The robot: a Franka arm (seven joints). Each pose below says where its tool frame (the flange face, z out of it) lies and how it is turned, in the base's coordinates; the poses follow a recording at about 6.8 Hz.
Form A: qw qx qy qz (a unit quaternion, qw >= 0); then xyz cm.
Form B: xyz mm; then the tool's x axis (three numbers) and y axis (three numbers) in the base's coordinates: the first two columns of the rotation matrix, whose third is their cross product. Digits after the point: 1 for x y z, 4 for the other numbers.
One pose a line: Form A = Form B
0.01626, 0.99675, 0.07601, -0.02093, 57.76, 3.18, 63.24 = 577.6, 31.8, 632.4, 0.9876, 0.1508, -0.0442, 0.1522, -0.9879, 0.0292
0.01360, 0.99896, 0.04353, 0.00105, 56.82, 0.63, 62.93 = 568.2, 6.3, 629.3, 0.9962, 0.0870, 0.0009, 0.0869, -0.9958, 0.0273
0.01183, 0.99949, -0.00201, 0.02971, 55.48, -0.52, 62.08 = 554.8, -5.2, 620.8, 0.9982, -0.0033, 0.0594, -0.0047, -0.9997, 0.0235
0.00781, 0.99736, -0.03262, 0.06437, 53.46, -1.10, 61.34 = 534.6, -11.0, 613.4, 0.9896, -0.0641, 0.1289, -0.0661, -0.9977, 0.0114
